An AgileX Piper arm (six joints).
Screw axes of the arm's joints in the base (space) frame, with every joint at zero. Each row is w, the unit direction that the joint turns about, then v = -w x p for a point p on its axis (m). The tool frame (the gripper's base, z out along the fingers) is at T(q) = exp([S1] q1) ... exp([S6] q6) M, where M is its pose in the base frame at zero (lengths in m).
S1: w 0 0 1 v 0 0 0
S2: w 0 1 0 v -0.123 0 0
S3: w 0 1 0 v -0.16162 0 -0.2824
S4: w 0.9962 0 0.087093 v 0 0.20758 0
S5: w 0 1 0 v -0.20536 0 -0.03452
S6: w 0.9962 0 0.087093 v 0 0.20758 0
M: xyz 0.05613 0 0.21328 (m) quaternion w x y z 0.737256 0 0.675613 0
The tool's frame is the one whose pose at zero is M.
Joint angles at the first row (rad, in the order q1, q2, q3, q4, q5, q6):
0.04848 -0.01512 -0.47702 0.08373 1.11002 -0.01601
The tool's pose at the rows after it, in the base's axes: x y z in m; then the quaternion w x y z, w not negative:
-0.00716, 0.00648, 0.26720, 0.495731, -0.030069, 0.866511, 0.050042
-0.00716, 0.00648, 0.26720, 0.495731, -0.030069, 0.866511, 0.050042
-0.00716, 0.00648, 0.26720, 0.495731, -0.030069, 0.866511, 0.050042
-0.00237, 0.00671, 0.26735, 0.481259, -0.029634, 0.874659, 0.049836
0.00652, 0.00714, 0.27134, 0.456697, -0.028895, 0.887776, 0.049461
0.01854, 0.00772, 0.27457, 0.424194, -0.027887, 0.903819, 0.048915
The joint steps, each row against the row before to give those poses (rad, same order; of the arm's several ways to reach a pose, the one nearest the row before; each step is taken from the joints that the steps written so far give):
-0.00004 -0.00001 0.00000 0.00004 0.00001 0.00080
0.00000 0.00000 0.00000 0.00000 0.00000 0.00000
0.00000 0.00000 0.00000 0.00000 0.00000 0.00000
0.00003 0.03324 -0.00001 -0.00003 0.00000 0.00003
0.00003 0.07026 -0.01479 -0.00003 0.00025 0.00003
0.00007 0.08771 -0.01513 -0.00006 -0.00005 0.00007

